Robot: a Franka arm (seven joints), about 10 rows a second.
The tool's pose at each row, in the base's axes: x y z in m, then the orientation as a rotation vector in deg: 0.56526 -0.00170 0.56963 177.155 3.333 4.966; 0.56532 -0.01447 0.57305 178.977 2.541 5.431; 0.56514 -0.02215 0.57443 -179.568 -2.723 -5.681; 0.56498 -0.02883 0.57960 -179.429 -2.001 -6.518; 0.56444 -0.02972 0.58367 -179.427 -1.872 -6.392; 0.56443 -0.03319 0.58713 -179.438 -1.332 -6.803; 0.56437 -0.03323 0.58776 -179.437 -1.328 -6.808; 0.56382 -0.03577 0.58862 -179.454 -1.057 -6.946; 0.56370 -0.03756 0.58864 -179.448 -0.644 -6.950; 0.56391 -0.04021 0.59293 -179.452 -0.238 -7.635
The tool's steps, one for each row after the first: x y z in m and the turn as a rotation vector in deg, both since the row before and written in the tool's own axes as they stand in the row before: -0.00025 0.01292 -0.00281 1.801 0.286 0.586; -0.00032 0.00769 -0.00127 1.245 0.166 -0.072; -0.00003 0.00665 -0.00521 0.097 0.540 0.461; -0.00026 0.00085 -0.00411 0.006 -0.080 0.083; 0.00017 0.00344 -0.00348 -0.036 0.263 0.343; -0.00001 0.00003 -0.00063 0.001 0.003 0.003; -0.00052 0.00253 -0.00092 -0.028 0.088 0.172; -0.00014 0.00179 -0.00004 -0.002 0.004 0.264; 0.00052 0.00262 -0.00428 -0.042 0.437 0.256
